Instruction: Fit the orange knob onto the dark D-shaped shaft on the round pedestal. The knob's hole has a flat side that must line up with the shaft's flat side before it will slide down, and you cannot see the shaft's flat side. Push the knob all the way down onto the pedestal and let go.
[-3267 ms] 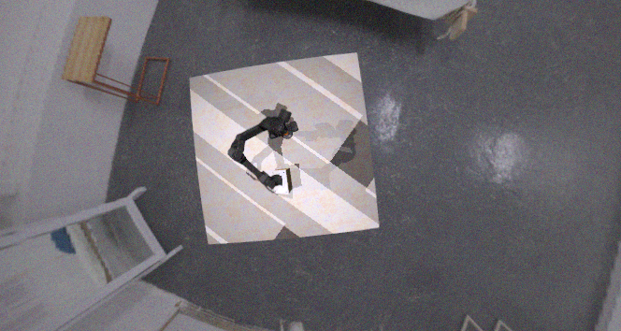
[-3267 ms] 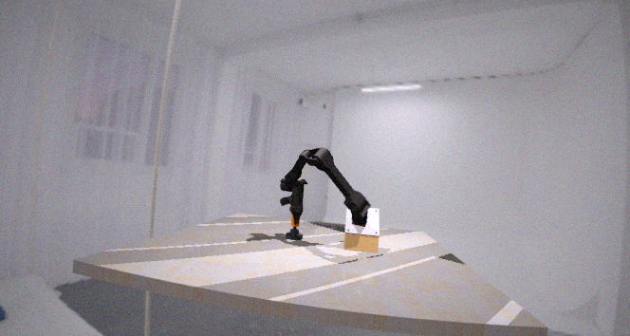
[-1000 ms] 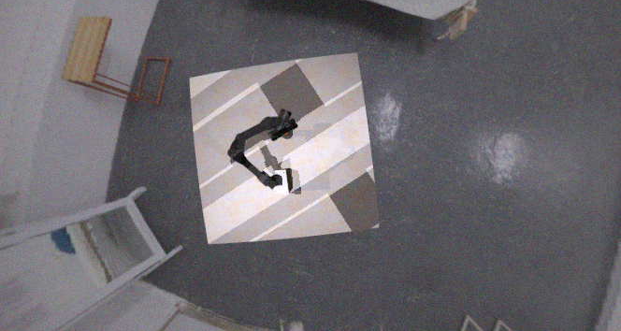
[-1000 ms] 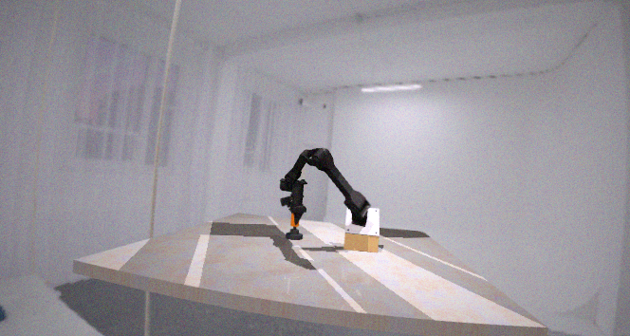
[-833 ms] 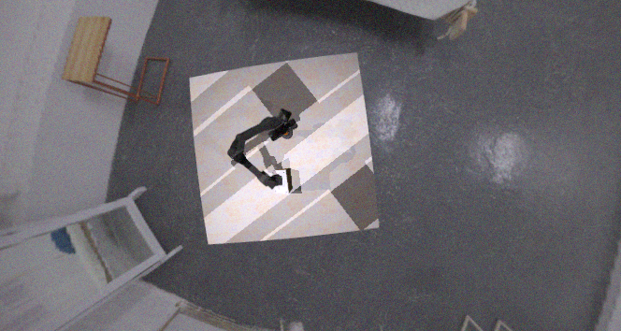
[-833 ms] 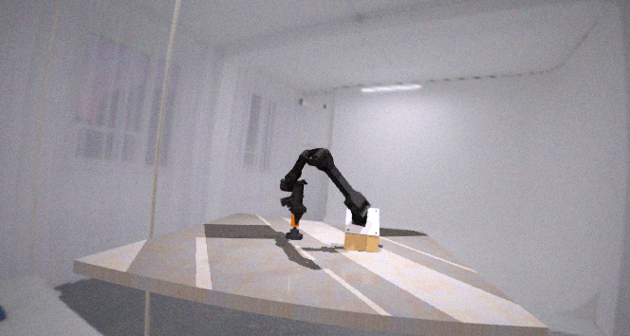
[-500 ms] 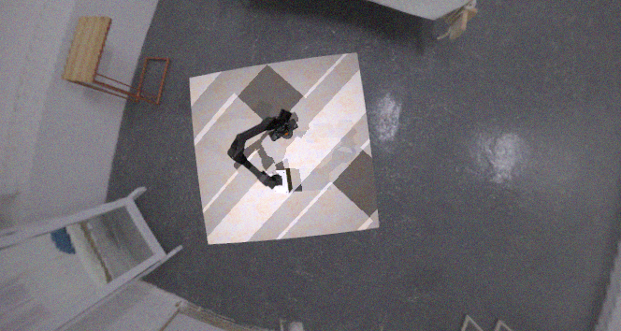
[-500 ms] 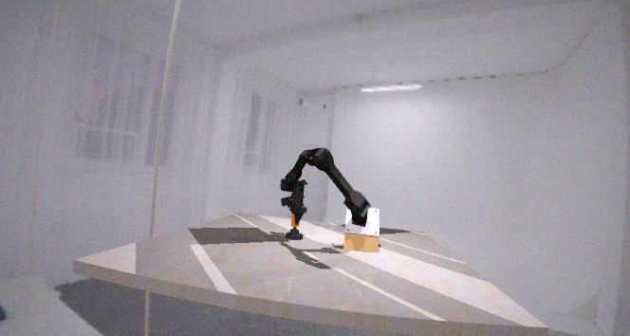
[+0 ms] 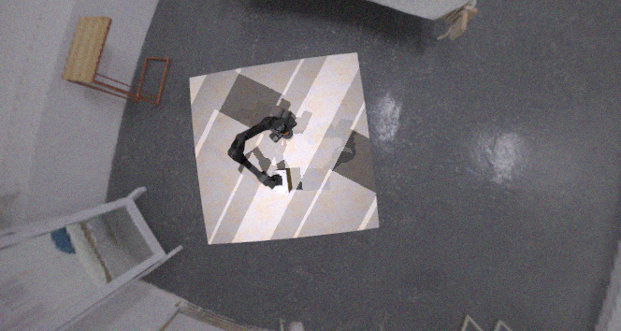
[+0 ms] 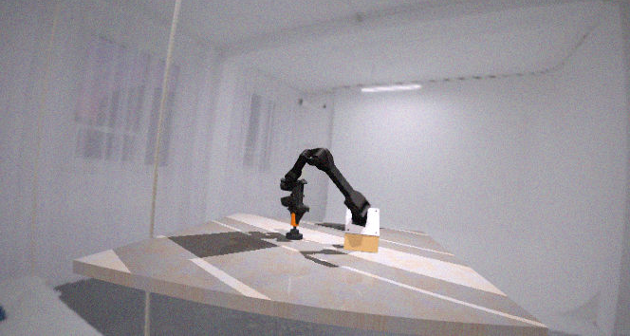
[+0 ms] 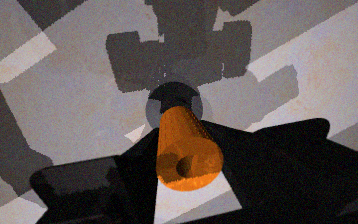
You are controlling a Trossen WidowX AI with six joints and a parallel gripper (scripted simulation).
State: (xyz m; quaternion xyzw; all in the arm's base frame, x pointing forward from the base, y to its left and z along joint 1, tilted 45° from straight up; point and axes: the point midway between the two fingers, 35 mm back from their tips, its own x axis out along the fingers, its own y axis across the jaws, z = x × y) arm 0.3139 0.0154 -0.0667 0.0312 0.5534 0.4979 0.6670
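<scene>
Right now the orange knob is 20 mm above my gripper tip. Also, from my gripper tip: dark round pedestal (40 mm below).
</scene>
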